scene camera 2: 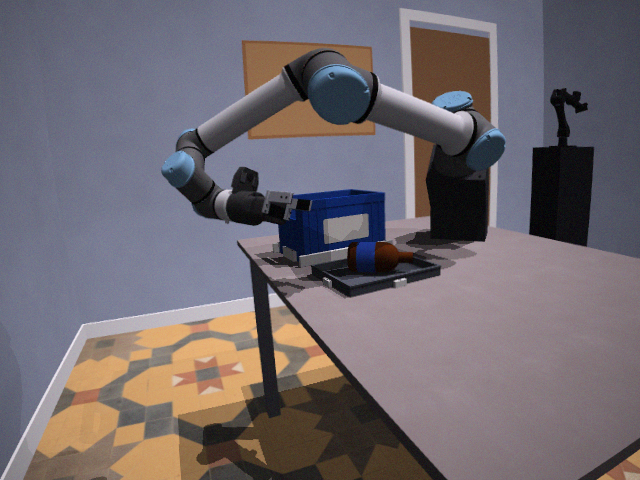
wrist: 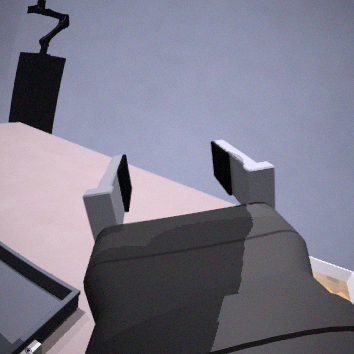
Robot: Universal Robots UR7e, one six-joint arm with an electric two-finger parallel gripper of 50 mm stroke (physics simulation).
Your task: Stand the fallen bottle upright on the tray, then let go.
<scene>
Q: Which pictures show my gripper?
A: Scene camera 2 and the wrist view: all of them.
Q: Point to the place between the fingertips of my gripper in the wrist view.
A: At 170,164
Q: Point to a dark grey tray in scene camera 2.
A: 352,284
</scene>
